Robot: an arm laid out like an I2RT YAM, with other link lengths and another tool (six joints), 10 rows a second.
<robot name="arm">
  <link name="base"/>
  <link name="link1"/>
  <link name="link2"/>
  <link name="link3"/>
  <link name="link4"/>
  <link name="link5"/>
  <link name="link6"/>
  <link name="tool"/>
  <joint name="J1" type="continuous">
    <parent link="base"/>
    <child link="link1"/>
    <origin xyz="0 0 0.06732"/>
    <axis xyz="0 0 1"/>
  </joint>
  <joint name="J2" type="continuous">
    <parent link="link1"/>
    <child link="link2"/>
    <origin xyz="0.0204 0.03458 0.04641" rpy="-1.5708 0 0"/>
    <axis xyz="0 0 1"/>
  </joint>
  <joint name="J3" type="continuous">
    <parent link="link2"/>
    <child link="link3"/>
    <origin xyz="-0.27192 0 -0.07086" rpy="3.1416 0 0"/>
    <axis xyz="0 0 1"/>
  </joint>
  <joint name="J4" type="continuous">
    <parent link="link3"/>
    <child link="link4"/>
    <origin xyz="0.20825 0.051 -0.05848"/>
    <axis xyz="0 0 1"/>
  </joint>
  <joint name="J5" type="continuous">
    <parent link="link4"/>
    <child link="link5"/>
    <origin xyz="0.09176 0.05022 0.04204" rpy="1.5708 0 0"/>
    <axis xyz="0 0 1"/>
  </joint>
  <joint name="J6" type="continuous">
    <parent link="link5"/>
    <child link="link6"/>
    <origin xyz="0.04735 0 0.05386" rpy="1.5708 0 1.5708"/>
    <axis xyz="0 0 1"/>
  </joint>
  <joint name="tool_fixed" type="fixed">
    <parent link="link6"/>
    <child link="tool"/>
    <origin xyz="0.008 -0.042 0.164" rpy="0 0.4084 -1.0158"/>
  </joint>
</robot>
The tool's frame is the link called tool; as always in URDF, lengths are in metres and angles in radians. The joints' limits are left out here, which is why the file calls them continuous.
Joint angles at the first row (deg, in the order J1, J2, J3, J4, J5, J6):
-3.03 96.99 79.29 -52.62 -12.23 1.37
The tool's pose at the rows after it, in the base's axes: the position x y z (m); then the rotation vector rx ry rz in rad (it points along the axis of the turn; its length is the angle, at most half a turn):
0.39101 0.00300 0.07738 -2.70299 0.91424 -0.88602
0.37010 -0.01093 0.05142 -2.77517 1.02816 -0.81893
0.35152 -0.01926 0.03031 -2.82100 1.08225 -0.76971
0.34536 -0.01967 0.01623 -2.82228 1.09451 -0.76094
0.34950 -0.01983 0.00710 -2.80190 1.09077 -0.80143
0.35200 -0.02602 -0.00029 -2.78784 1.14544 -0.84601
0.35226 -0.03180 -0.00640 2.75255 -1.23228 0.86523
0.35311 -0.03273 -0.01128 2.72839 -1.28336 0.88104
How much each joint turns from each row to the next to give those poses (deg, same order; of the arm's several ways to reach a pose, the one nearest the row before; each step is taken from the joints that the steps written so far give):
1.29 0.92 -2.58 0.00 0.31 0.21
0.05 0.50 -3.74 0.17 3.36 3.55
-0.29 0.02 -4.35 1.55 1.69 1.31
-0.04 0.00 -3.80 3.48 0.02 0.39
0.00 0.00 -3.39 5.12 0.00 0.02
0.11 0.00 -2.76 4.21 1.42 2.17
0.00 0.07 -2.12 3.13 0.92 3.43
0.06 0.02 -1.94 2.95 -0.02 2.05

